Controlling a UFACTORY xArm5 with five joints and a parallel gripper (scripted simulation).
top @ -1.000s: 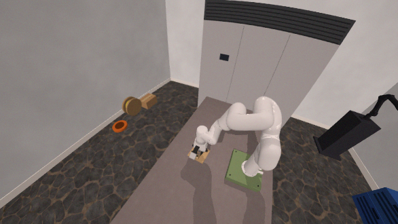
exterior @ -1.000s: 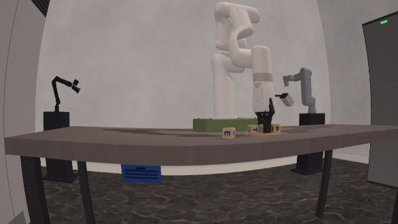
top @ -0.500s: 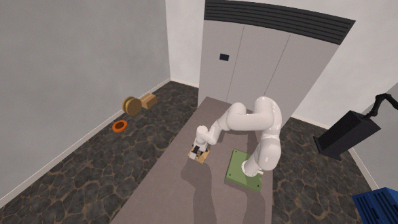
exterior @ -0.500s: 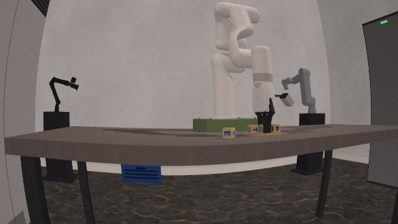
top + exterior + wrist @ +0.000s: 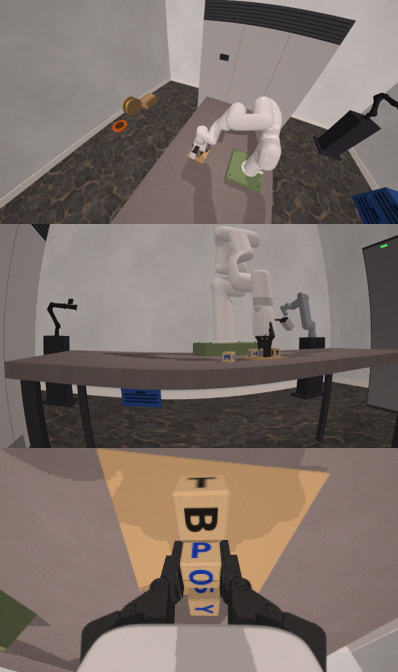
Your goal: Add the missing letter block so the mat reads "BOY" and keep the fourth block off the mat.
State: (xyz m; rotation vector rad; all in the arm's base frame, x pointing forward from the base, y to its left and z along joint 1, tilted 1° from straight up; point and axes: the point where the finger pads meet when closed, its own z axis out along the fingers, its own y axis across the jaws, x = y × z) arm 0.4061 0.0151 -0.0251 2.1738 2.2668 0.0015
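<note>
My hand is 2 cm above the tan mat.
</note>
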